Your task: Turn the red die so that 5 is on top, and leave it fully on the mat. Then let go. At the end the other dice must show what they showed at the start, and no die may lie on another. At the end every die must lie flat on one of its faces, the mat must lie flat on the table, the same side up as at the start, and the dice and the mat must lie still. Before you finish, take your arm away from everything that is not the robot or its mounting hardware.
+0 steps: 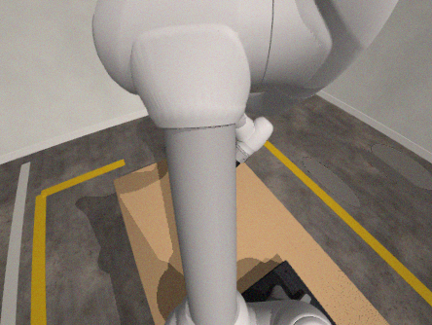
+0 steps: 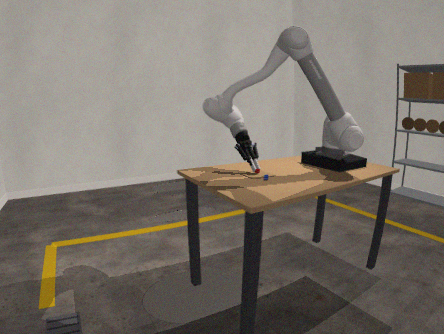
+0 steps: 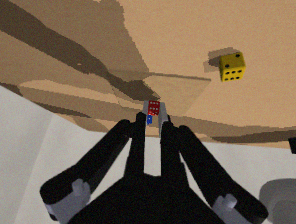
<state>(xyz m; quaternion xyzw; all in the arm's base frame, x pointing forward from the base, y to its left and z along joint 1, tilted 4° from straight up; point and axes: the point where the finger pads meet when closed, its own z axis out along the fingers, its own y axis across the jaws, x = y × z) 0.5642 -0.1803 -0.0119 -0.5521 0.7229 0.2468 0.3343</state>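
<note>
Right now my hand is 1 cm short of the red die, 2 cm to the right of it and 2 cm above it. Round my hand: tan mat (1 cm ahead, 2 cm to the left, 4 cm below); then yellow die (9 cm behind, 6 cm to the right, 3 cm below); then blue die (4 cm ahead, 11 cm to the left, 3 cm below).
</note>
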